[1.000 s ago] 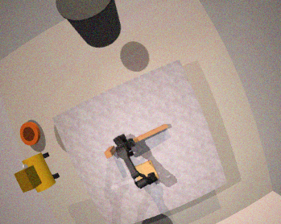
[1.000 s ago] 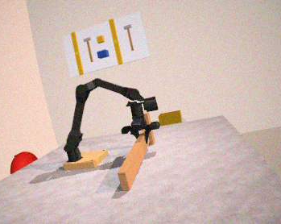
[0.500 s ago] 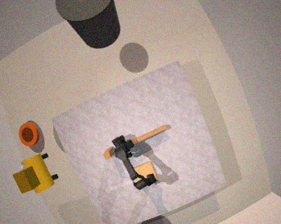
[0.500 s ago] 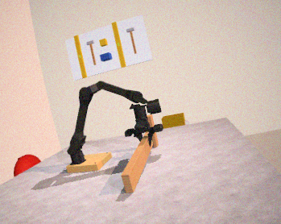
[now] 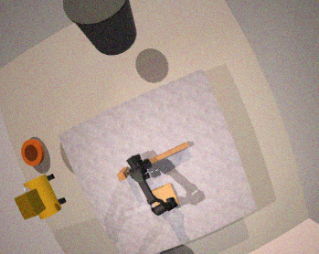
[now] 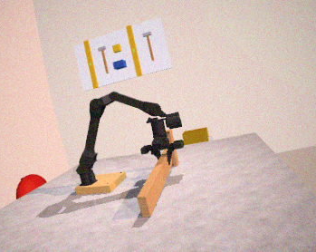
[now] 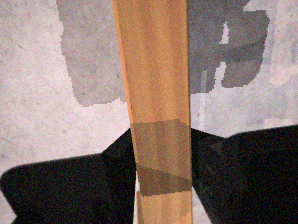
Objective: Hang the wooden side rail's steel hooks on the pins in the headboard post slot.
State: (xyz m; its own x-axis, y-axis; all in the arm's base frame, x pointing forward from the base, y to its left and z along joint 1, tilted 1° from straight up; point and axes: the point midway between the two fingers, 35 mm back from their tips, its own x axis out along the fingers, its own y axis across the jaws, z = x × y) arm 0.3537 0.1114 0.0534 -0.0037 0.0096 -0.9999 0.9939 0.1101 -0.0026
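My gripper tip is now 140 mm to the right of the wooden headboard post, 40 mm below it and 10 mm past it.
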